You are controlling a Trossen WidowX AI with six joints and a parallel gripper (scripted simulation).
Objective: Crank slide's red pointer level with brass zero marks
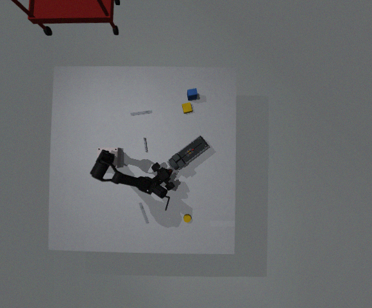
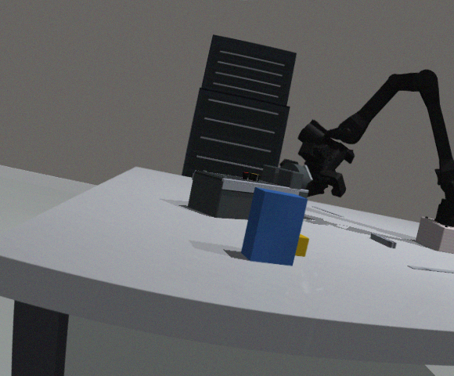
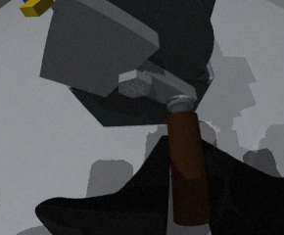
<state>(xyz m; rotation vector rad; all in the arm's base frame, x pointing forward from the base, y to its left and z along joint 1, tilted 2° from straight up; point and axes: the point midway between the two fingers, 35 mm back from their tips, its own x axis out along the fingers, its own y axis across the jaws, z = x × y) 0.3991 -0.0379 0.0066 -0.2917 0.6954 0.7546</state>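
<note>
Right now the brown crank handle is 3 cm above my gripper tip, 1 cm to the right of it and 1 cm behind it. From my gripper tip the other things lie so: red pointer (15 cm to the left, 12 cm ahead, 4 cm above); black hex key (21 cm to the right, 4 cm below); yellow block (44 cm to the left, 4 cm ahead, 3 cm below).
</note>
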